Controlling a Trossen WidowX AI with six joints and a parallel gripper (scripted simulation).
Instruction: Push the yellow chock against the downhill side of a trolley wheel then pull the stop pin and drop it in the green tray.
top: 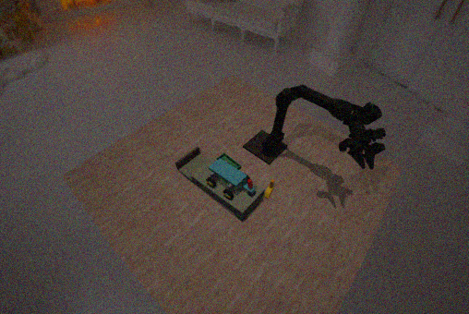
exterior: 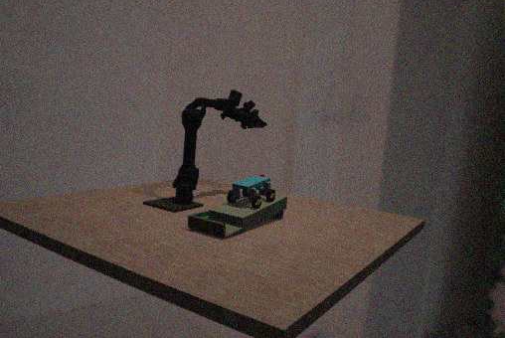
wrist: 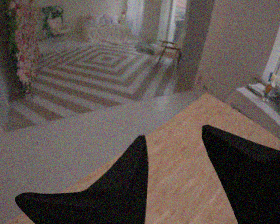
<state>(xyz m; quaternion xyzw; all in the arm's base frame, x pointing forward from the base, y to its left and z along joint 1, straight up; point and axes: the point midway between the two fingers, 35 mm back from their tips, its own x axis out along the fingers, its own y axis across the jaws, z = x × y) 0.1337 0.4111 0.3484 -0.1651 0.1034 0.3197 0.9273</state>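
My gripper tip is 60 mm short of the yellow chock, 310 mm to the left of it and 330 mm above it. The rest, counted from my gripper tip: grey-green ramp: 170 mm ahead, 480 mm to the right, 300 mm below; then red-headed stop pin: 160 mm ahead, 360 mm to the right, 220 mm below; then trolley: 170 mm ahead, 470 mm to the right, 240 mm below.
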